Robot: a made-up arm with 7 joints. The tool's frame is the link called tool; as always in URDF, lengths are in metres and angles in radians. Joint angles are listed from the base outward. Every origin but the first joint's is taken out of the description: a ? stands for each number. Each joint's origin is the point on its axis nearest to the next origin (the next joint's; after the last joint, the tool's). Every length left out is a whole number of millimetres.
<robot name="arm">
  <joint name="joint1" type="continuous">
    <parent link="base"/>
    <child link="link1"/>
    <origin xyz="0 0 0.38" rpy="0 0 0"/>
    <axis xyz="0 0 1"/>
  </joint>
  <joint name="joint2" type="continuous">
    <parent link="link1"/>
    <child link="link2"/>
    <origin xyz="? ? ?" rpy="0 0 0"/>
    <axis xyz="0 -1 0"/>
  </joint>
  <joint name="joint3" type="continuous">
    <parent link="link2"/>
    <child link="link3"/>
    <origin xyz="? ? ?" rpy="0 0 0"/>
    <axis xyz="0 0 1"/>
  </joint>
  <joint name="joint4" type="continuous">
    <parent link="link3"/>
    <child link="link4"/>
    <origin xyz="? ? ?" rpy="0 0 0"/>
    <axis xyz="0 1 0"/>
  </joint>
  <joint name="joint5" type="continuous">
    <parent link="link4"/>
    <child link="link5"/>
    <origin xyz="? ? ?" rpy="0 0 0"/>
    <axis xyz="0 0 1"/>
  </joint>
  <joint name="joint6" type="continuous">
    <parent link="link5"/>
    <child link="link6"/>
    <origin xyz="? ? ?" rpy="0 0 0"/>
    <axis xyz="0 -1 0"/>
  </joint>
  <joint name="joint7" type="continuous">
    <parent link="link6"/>
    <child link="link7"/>
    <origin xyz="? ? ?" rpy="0 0 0"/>
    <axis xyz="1 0 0"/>
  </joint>
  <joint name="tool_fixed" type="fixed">
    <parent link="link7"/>
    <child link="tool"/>
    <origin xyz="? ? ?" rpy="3.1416 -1.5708 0"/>
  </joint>
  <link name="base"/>
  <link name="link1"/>
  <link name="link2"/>
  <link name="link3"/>
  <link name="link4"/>
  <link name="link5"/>
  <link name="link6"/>
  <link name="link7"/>
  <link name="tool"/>
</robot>
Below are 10 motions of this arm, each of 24 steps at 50 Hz.
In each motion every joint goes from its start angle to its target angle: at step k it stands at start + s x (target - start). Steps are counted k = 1, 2, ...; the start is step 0. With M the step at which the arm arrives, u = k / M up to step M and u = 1 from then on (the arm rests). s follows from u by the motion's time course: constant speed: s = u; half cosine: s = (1 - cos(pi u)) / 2; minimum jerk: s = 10 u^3 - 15 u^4 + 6 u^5.
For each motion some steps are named. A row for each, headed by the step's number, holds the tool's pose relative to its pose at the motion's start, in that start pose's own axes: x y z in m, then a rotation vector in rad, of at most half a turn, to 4 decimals.
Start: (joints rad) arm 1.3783 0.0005 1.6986 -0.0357 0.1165 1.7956 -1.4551
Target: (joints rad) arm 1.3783 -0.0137 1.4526 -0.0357 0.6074 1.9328 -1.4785
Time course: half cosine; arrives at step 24
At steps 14, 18, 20, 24:
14: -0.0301 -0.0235 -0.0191 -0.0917 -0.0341 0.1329
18: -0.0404 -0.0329 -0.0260 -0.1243 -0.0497 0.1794
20: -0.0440 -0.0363 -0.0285 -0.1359 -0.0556 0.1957
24: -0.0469 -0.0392 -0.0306 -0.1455 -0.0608 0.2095

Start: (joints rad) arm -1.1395 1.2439 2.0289 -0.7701 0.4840 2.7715 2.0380
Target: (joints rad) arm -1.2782 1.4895 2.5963 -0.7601 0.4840 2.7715 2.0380
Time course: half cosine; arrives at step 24
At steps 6, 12, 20, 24:
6: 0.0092 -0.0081 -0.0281 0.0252 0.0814 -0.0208
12: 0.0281 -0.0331 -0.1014 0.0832 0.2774 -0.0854
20: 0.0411 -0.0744 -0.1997 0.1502 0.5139 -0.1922
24: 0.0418 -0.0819 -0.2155 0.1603 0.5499 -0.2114

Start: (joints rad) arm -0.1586 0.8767 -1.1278 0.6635 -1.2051 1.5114 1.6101
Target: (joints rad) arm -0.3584 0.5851 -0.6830 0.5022 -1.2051 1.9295 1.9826
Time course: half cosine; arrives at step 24
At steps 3, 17, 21, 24:
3: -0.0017 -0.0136 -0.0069 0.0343 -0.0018 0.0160
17: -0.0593 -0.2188 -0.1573 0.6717 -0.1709 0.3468
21: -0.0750 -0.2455 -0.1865 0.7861 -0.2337 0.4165
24: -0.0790 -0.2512 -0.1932 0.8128 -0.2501 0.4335

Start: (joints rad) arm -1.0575 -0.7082 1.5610 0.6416 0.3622 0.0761 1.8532
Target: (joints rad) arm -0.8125 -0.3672 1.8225 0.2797 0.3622 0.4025 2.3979
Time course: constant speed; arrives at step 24
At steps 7, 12, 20, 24:
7: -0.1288 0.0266 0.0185 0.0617 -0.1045 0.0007
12: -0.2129 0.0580 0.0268 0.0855 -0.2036 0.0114
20: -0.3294 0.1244 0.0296 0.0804 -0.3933 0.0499
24: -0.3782 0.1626 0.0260 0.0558 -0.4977 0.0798

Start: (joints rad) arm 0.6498 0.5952 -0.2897 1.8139 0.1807 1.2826 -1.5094
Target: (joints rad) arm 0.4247 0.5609 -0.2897 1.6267 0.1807 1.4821 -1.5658
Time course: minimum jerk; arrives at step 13
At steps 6, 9, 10, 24:
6: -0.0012 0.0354 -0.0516 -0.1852 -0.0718 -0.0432
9: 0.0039 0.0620 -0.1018 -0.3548 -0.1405 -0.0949
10: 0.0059 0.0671 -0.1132 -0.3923 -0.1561 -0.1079
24: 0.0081 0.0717 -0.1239 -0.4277 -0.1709 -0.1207

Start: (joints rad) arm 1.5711 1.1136 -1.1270 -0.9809 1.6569 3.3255 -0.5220
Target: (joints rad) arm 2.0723 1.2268 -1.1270 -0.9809 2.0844 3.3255 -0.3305
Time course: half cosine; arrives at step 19
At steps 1, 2, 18, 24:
1: 0.0003 0.0013 0.0015 -0.0027 0.0014 -0.0013
2: 0.0014 0.0053 0.0059 -0.0107 0.0057 -0.0050
18: 0.1178 0.1800 0.1994 -0.3792 0.2883 -0.1153
24: 0.1190 0.1811 0.2006 -0.3816 0.2908 -0.1156

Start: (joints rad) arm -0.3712 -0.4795 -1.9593 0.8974 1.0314 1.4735 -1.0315
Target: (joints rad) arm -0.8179 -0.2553 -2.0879 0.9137 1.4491 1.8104 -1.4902
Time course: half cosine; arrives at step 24
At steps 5, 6, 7, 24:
5: -0.0288 0.0334 -0.0034 -0.0803 -0.0113 -0.0237
6: -0.0404 0.0473 -0.0057 -0.1143 -0.0165 -0.0342
7: -0.0534 0.0631 -0.0089 -0.1533 -0.0228 -0.0465
24: -0.2115 0.2991 -0.1400 -0.8260 -0.1847 -0.2877

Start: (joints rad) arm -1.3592 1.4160 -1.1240 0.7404 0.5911 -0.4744 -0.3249
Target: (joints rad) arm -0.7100 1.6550 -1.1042 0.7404 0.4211 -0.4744 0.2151
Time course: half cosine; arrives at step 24
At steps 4, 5, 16, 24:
4: -0.0035 0.0377 0.0096 0.0335 -0.0061 0.0585
5: -0.0058 0.0581 0.0154 0.0515 -0.0100 0.0904
16: -0.0961 0.3976 0.1863 0.3460 -0.1504 0.6747
24: -0.1578 0.5073 0.2823 0.4433 -0.2413 0.9054

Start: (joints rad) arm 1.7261 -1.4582 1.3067 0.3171 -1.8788 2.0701 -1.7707
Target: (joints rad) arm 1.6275 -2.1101 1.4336 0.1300 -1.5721 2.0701 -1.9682
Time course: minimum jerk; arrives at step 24
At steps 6, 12, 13, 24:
6: 0.0183 -0.0569 -0.0200 0.0657 -0.0119 0.0387
12: 0.1017 -0.2569 -0.1350 0.3319 -0.0607 0.1703
13: 0.1202 -0.2916 -0.1644 0.3866 -0.0706 0.1930
24: 0.2292 -0.4442 -0.3575 0.6957 -0.1223 0.2979

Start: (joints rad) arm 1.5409 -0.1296 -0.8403 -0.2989 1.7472 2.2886 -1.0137
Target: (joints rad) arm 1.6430 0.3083 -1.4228 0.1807 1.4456 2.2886 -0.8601
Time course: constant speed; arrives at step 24
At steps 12, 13, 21, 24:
12: 0.1502 0.0580 0.0955 -0.0119 0.2467 -0.3056
13: 0.1648 0.0643 0.1021 -0.0175 0.2670 -0.3320
21: 0.2909 0.1216 0.1427 -0.0898 0.4221 -0.5471
24: 0.3417 0.1459 0.1512 -0.1292 0.4754 -0.6290

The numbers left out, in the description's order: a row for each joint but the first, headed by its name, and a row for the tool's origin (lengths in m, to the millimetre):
joint2: 0 -0.086 0
joint3: 0 0 0.483
joint4: 0.023 0.067 0
joint5: -0.026 0 0.415
joint6: 0 -0.119 0
joint7: 0.019 0 0.142
tool: 0 0 0

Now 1 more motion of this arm.
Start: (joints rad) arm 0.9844 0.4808 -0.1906 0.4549 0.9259 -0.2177 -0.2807
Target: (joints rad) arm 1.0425 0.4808 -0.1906 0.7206 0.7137 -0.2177 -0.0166
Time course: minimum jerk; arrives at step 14
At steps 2, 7, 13, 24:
2: -0.0012 0.0030 0.0016 -0.0013 -0.0043 0.0118
7: -0.0279 0.0606 0.0354 -0.0331 -0.0975 0.2490
13: -0.0615 0.1135 0.0735 -0.0788 -0.2045 0.4836
24: -0.0617 0.1138 0.0738 -0.0791 -0.2052 0.4851

